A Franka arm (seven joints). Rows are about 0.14 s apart.
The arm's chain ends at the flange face. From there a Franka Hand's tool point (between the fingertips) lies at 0.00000 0.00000 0.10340 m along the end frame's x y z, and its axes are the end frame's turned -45 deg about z.
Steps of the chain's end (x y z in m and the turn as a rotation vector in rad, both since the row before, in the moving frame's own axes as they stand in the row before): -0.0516, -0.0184, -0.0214, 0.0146, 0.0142, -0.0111; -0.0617, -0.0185, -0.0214, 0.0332, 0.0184, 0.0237; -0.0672, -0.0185, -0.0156, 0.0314, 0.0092, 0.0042; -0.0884, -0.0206, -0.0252, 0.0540, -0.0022, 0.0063
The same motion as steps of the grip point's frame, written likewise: -0.0214, -0.0495, -0.0214, 0.0003, 0.0204, -0.0111; -0.0268, -0.0577, -0.0215, 0.0105, 0.0365, 0.0237; -0.0315, -0.0622, -0.0157, 0.0157, 0.0287, 0.0042; -0.0441, -0.0812, -0.0254, 0.0397, 0.0366, 0.0063
